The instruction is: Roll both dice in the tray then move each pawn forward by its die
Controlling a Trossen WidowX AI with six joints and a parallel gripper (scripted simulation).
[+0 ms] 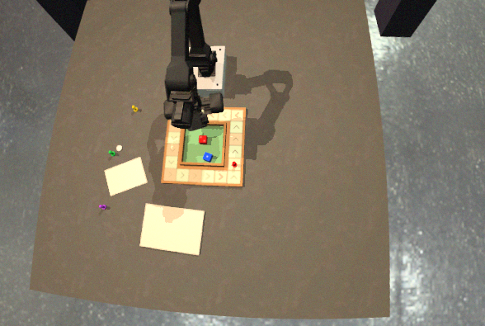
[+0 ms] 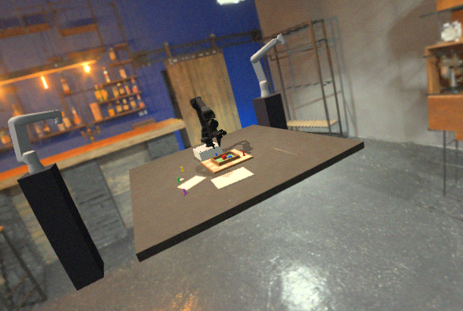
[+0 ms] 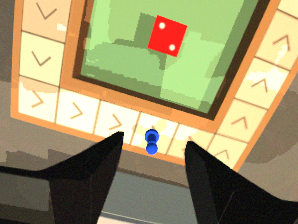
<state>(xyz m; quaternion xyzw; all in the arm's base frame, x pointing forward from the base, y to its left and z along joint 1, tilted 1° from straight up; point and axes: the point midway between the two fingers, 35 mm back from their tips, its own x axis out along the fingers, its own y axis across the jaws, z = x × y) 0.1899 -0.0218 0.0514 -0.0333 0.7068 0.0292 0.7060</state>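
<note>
Now: the blue pawn 40 mm behind my gripper tip, 10 mm to the right of it and 60 mm below it. Round my gripper tip: yellow pawn (70 mm behind, 270 mm to the right, 70 mm below); green tray (80 mm ahead, 10 mm to the left, 80 mm below); red pawn (160 mm ahead, 110 mm to the left, 60 mm below).
</note>
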